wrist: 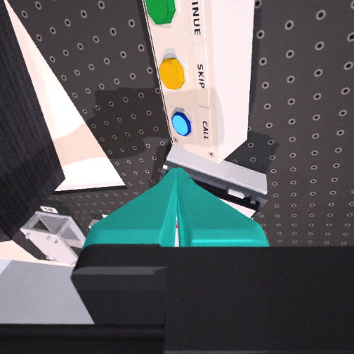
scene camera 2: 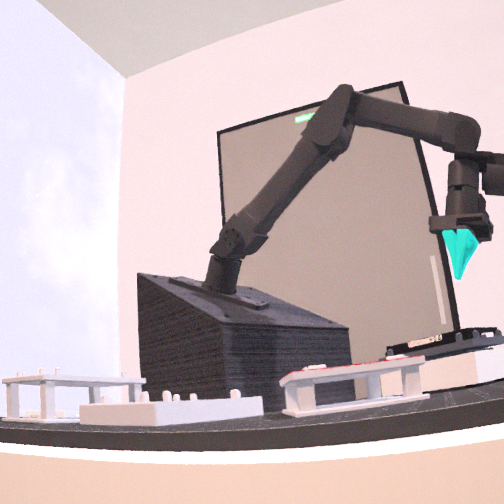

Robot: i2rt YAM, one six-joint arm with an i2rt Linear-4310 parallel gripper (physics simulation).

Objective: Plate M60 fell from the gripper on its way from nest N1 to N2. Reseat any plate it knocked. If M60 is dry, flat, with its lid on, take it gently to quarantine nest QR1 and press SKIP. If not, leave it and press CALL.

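My gripper (scene camera 2: 458, 278) (wrist: 176, 176) is shut, its teal fingertips together and empty, raised well above the table at the right in the scene view. In the wrist view the button panel (wrist: 230, 75) lies ahead of the fingertips. It bears the yellow SKIP button (wrist: 172, 73), the blue CALL button (wrist: 181, 123) and a green button (wrist: 161, 10). None of the buttons is touched by the fingers. No plate can be made out as M60, and nest labels cannot be read in these views.
A black base block (scene camera 2: 180, 335) carries the arm. A white raised stand (scene camera 2: 47, 395) and a low white pegged block (scene camera 2: 210, 411) stand at the left. A red-topped white stand (scene camera 2: 350, 372) is right of centre. A dark tray (scene camera 2: 465, 344) sits at the right. A large panel (scene camera 2: 320, 215) stands behind.
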